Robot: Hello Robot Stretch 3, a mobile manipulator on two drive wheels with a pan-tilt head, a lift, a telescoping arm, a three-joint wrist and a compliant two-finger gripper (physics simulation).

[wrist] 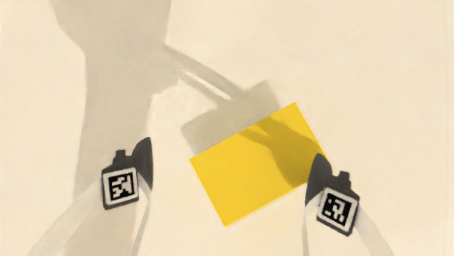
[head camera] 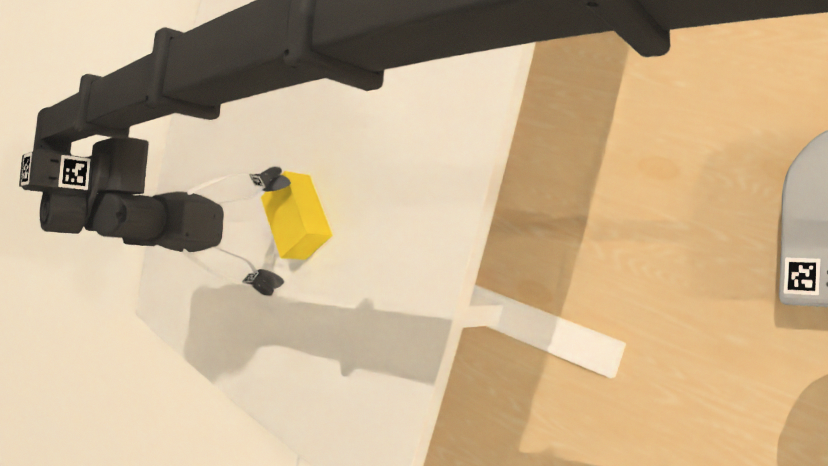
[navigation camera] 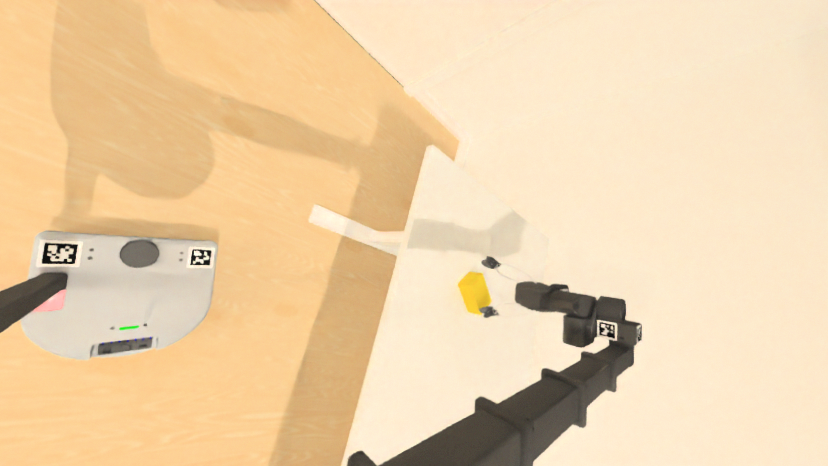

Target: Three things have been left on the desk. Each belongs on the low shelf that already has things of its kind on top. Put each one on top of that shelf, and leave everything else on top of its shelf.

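Where they show: gripper, fingertip midpoint: (wrist: 230,163) (head camera: 280,232) (navigation camera: 482,285); robot's base, origin of the base link: (navigation camera: 140,252).
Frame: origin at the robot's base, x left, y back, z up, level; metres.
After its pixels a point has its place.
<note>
A yellow box (head camera: 298,222) @[y 0.036, x -0.675, z 0.765 m] (navigation camera: 473,292) @[y 0.041, x -0.671, z 0.764 m] (wrist: 245,175) @[y 0.036, x -0.699, z 0.765 m] stands on the white desk (head camera: 399,173) @[y 0.100, x -0.545, z 0.720 m] (navigation camera: 388,376) @[y 0.224, x -0.427, z 0.720 m] (wrist: 390,75) @[y 0.182, x -0.811, z 0.720 m], turned at an angle to the fingers. My gripper (head camera: 275,230) @[y 0.023, x -0.708, z 0.767 m] (navigation camera: 490,287) @[y 0.023, x -0.708, z 0.767 m] (wrist: 230,163) @[y 0.023, x -0.708, z 0.767 m] is open with nothing held. Its fingers are spread on either side of part of the box. In the wrist view the right finger overlaps the box's right edge and casts a shadow on its top; contact is unclear. The left finger stands apart from the box. The low shelves and the other two left things do not show.
My dark telescoping arm (head camera: 341,46) @[y 0.085, x -0.231, z 1.114 m] (navigation camera: 492,431) @[y 0.085, x -0.223, z 1.105 m] reaches across the desk. A white desk foot (head camera: 585,347) (navigation camera: 336,222) sticks out over the wooden floor (head camera: 695,243) @[y 0.059, x -0.366, z 0.000 m] (navigation camera: 278,301) @[y 0.178, x -0.418, z 0.000 m]. My grey base (head camera: 811,214) @[y 0.106, x -0.117, z 0.160 m] (navigation camera: 173,301) @[y 0.128, x -0.081, z 0.159 m] stands on the floor. Pale walls stand beyond the desk.
</note>
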